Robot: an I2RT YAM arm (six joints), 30 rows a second.
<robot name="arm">
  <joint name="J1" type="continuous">
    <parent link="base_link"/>
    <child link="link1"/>
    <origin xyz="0 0 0.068"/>
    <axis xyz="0 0 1"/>
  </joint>
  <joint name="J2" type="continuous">
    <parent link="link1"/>
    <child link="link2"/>
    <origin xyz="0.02 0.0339 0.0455"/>
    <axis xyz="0 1 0"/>
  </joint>
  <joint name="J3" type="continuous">
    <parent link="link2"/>
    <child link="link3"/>
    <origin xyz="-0.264 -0.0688 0"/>
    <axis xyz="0 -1 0"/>
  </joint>
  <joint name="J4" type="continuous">
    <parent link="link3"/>
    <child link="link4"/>
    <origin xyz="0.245 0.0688 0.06"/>
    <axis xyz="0 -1 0"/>
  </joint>
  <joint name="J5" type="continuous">
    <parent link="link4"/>
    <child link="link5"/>
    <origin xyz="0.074 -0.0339 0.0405"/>
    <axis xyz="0 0 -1"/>
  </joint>
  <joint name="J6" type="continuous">
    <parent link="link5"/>
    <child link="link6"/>
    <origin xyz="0.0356 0 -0.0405"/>
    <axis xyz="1 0 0"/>
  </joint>
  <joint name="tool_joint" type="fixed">
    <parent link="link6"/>
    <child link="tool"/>
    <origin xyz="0 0 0" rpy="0 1.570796 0"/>
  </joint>
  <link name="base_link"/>
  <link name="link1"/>
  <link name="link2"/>
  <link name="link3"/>
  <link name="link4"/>
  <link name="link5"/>
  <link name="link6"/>
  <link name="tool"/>
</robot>
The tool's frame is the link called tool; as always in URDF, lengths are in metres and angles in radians. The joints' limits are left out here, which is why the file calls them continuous.
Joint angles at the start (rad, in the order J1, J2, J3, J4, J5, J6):
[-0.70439 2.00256 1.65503 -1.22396 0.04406 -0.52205]
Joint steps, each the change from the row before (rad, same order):
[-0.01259 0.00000 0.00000 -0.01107 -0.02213 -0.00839]
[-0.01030 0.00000 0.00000 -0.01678 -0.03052 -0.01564]
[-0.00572 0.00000 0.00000 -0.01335 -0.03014 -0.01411]
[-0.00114 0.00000 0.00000 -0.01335 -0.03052 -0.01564]
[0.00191 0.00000 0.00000 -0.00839 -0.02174 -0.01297]
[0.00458 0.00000 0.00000 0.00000 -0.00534 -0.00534]
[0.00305 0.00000 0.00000 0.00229 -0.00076 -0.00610]
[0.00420 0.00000 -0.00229 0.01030 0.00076 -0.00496]
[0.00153 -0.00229 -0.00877 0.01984 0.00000 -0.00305]
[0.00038 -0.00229 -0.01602 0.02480 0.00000 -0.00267]
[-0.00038 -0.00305 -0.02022 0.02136 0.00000 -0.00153]
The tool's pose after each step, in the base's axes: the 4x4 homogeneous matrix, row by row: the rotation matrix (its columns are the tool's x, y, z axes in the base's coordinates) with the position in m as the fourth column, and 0 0 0 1 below. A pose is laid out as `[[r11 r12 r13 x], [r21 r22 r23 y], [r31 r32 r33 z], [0 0 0 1]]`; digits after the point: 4 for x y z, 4 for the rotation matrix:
[[-0.9824 0.1852 -0.0233 0.2859], [0.1854 0.9826 -0.0088 -0.2503], [0.0212 -0.0130 -0.9997 0.2167], [0 0 0 1]]
[[-0.9835 0.1805 -0.0156 0.2827], [0.1801 0.9833 0.0254 -0.2512], [0.0199 0.0222 -0.9996 0.2167], [0 0 0 1]]
[[-0.9849 0.1729 -0.0052 0.2809], [0.1723 0.9834 0.0568 -0.2510], [0.0149 0.0550 -0.9984 0.2168], [0 0 0 1]]
[[-0.9872 0.1593 0.0055 0.2802], [0.1592 0.9833 0.0883 -0.2495], [0.0087 0.0880 -0.9961 0.2169], [0 0 0 1]]
[[-0.9893 0.1450 0.0137 0.2805], [0.1457 0.9832 0.1099 -0.2478], [0.0025 0.1107 -0.9938 0.2170], [0 0 0 1]]
[[-0.9907 0.1352 0.0167 0.2818], [0.1362 0.9841 0.1139 -0.2464], [-0.0010 0.1151 -0.9933 0.2170], [0 0 0 1]]
[[-0.9919 0.1259 0.0186 0.2827], [0.1272 0.9854 0.1130 -0.2457], [-0.0041 0.1145 -0.9934 0.2170], [0 0 0 1]]
[[-0.9929 0.1162 0.0236 0.2844], [0.1181 0.9872 0.1073 -0.2451], [-0.0108 0.1093 -0.9939 0.2164], [0 0 0 1]]
[[-0.9933 0.1106 0.0334 0.2853], [0.1134 0.9886 0.0986 -0.2451], [-0.0221 0.1017 -0.9946 0.2150], [0 0 0 1]]
[[-0.9934 0.1068 0.0417 0.2856], [0.1102 0.9897 0.0913 -0.2451], [-0.0315 0.0953 -0.9949 0.2117], [0 0 0 1]]
[[-0.9934 0.1053 0.0448 0.2848], [0.1090 0.9901 0.0886 -0.2447], [-0.0351 0.0929 -0.9951 0.2078], [0 0 0 1]]

